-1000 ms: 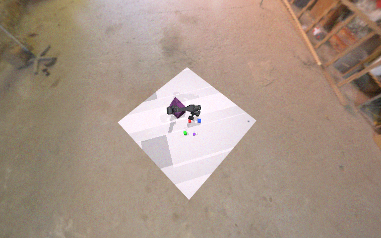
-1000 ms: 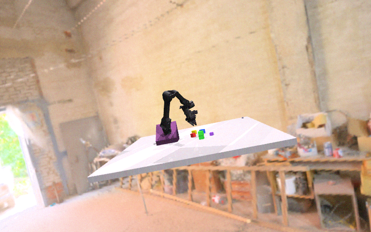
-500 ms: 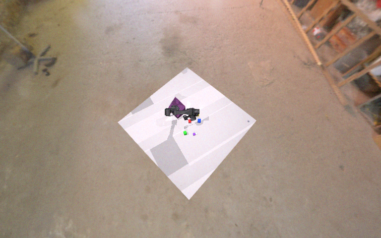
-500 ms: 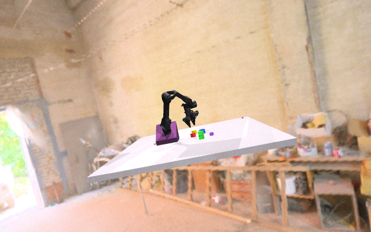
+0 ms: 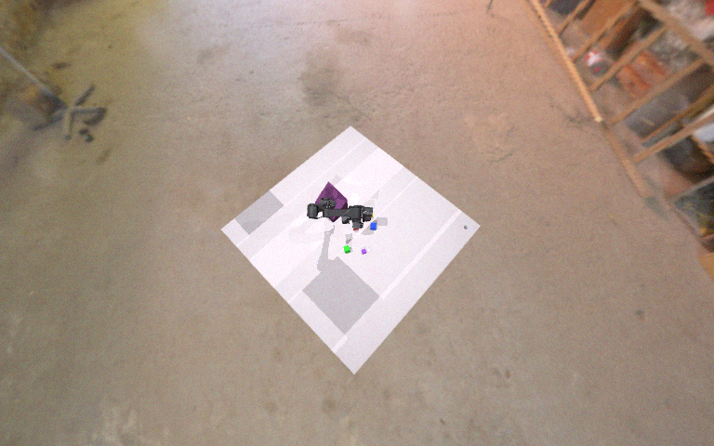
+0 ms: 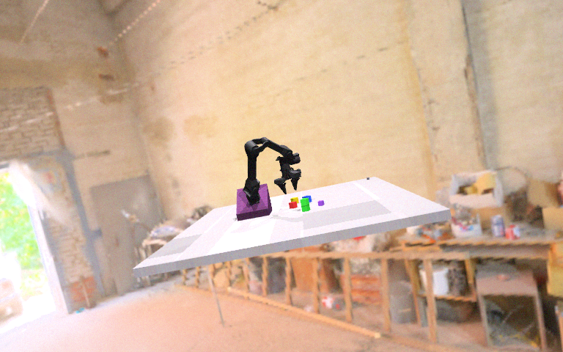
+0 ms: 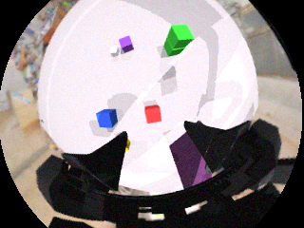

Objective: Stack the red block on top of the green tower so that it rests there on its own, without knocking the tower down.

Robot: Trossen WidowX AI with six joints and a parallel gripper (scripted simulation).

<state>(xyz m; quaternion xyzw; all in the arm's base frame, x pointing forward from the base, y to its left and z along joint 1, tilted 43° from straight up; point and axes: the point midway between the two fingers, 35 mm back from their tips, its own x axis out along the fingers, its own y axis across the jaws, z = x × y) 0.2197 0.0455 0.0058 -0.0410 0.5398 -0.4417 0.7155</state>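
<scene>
Right now my gripper tip is 80 mm above the red block. Round my gripper tip: small purple block (170 mm ahead, 80 mm to the right, 80 mm below); then yellow block (140 mm to the left, 80 mm below); then blue block (80 mm ahead, 90 mm to the left, 80 mm below).
</scene>
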